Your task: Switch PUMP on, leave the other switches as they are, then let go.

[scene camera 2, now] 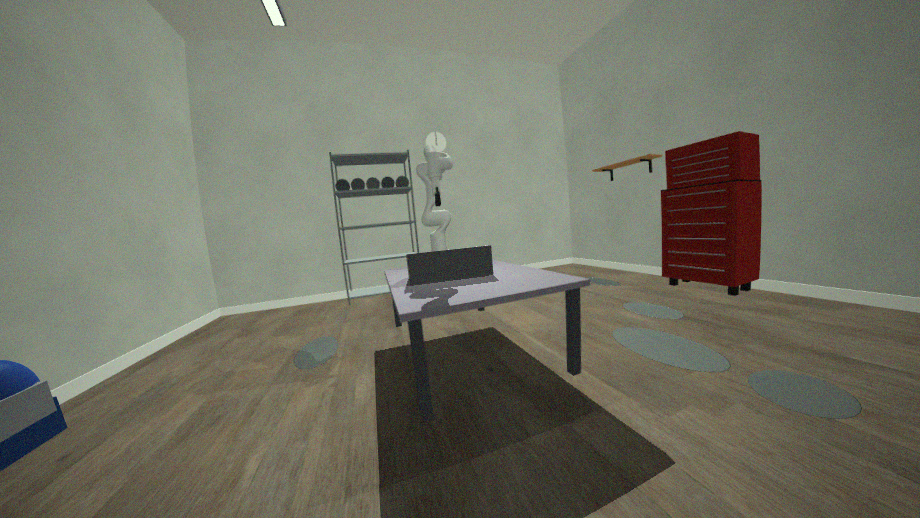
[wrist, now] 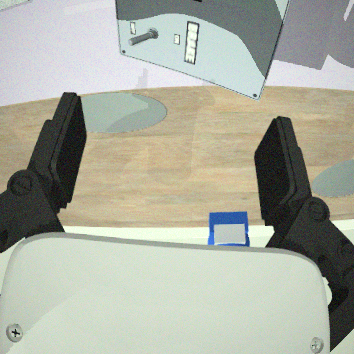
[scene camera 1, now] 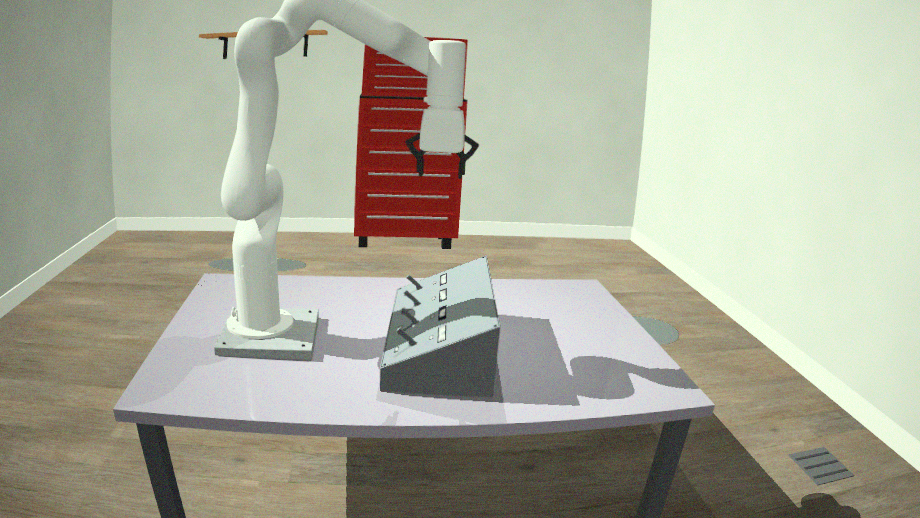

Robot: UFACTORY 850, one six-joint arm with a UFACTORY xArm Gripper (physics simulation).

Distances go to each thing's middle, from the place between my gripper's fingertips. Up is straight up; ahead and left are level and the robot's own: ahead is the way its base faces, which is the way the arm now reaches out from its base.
Labels:
My hand is 3 cm short of the sloped switch panel [scene camera 1: 455, 335], 2 cm to the right of it and 37 cm above it.

